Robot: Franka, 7 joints.
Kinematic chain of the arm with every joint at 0, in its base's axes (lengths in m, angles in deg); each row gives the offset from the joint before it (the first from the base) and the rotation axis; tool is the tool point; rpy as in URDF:
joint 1: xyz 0 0 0.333 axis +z
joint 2: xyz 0 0 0 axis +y
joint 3: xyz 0 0 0.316 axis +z
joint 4: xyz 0.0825 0 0 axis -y
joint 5: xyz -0.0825 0 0.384 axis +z
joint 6: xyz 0 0 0 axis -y
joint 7: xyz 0.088 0 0 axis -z
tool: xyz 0 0 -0.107 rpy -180 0 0
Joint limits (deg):
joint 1: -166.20..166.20
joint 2: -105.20..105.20
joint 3: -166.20..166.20
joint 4: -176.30..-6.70
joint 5: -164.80..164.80
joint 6: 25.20..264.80
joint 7: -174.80..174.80
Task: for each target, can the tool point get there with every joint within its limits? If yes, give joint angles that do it. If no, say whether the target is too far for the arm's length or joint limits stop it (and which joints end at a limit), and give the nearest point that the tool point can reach.
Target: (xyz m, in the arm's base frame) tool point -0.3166 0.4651 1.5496
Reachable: no: too far | nearest point -0.2026 0.2977 1.1117 | short by 0.483 m
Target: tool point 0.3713 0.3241 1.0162
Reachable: yes | joints 14.86 11.03 29.76 -46.14 131.21 118.72 -108.52
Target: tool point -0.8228 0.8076 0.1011
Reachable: no: too far | nearest point -0.6002 0.5891 0.1638 | short by 0.318 m
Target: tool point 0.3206 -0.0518 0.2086
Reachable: yes | joints 119.73 -27.10 -112.54 -147.59 114.80 219.04 33.12
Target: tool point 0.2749 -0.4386 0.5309
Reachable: yes | joints 36.25 -67.51 -62.33 -127.47 -108.31 97.08 131.86
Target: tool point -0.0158 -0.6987 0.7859
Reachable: yes | joints 50.09 -53.66 -81.84 -52.65 -123.35 130.04 118.81
